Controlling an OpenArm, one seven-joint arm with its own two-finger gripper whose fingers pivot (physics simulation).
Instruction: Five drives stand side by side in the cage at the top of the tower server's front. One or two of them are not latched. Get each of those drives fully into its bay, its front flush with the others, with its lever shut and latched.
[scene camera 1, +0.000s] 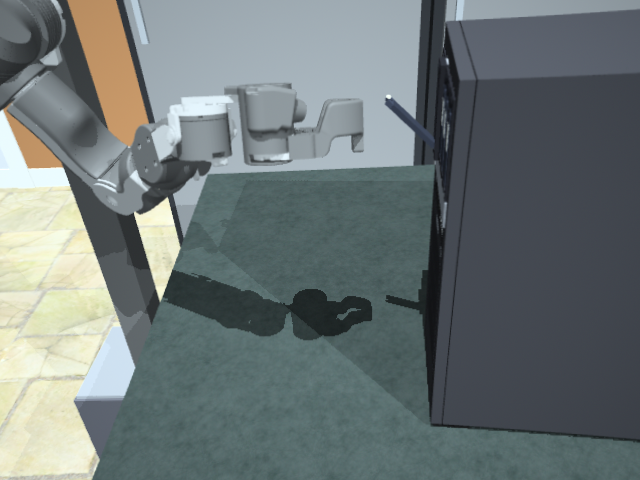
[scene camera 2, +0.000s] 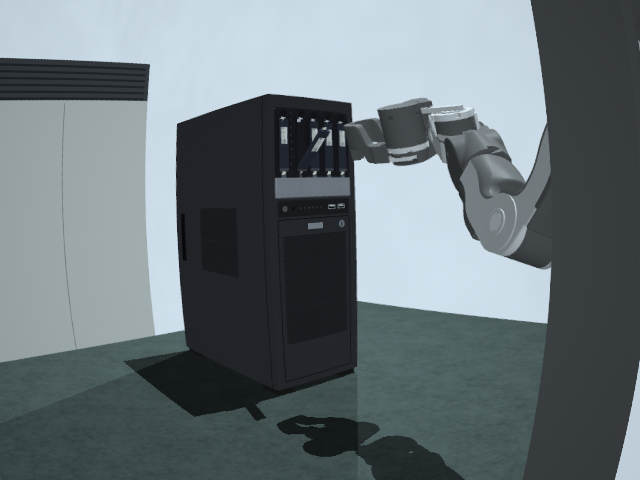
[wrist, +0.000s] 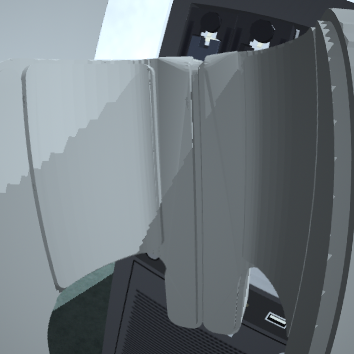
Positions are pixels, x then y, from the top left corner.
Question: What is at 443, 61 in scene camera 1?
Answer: A drive.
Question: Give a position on a drive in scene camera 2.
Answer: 299, 118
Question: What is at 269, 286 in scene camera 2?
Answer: A dark tower server.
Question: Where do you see my gripper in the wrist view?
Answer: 216, 198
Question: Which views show my gripper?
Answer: Scene camera 1, scene camera 2 and the wrist view: all of them.
